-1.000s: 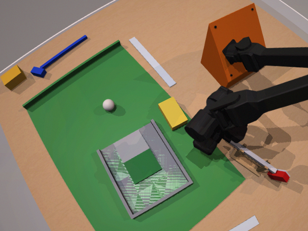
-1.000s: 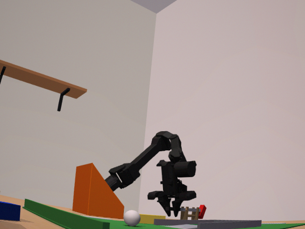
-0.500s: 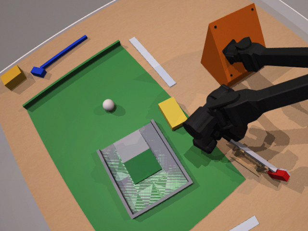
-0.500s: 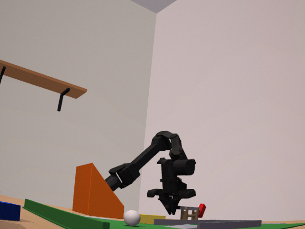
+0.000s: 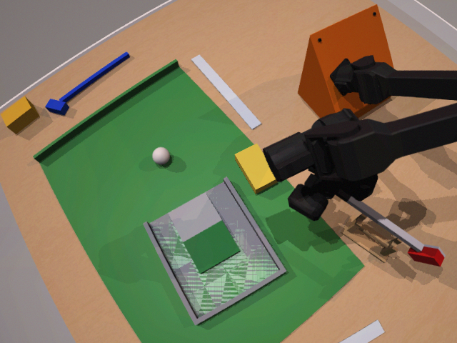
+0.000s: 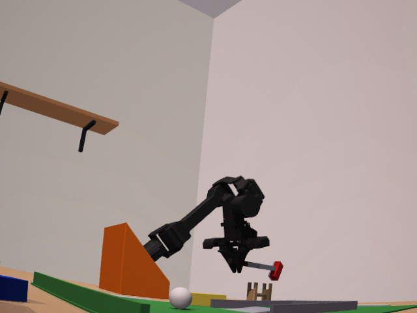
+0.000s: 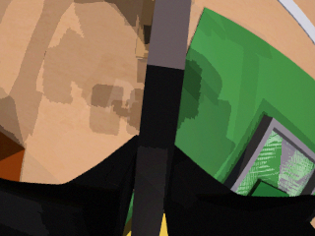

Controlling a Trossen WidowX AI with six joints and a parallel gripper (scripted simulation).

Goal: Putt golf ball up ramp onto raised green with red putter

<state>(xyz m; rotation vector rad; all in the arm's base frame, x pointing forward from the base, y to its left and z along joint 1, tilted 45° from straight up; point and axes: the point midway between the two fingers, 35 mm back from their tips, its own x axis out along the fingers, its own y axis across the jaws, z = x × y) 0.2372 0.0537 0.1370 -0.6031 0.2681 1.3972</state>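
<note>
My gripper tip is 110 mm to the right of the red putter, 30 mm below it and 20 mm past it. Also, from my gripper tip: white golf ball 350 mm to the right, 170 mm ahead, 70 mm below; then dark green wall 580 mm to the right, 190 mm ahead, 80 mm below; then green mat 230 mm to the right, 230 mm ahead, 100 mm below.
</note>
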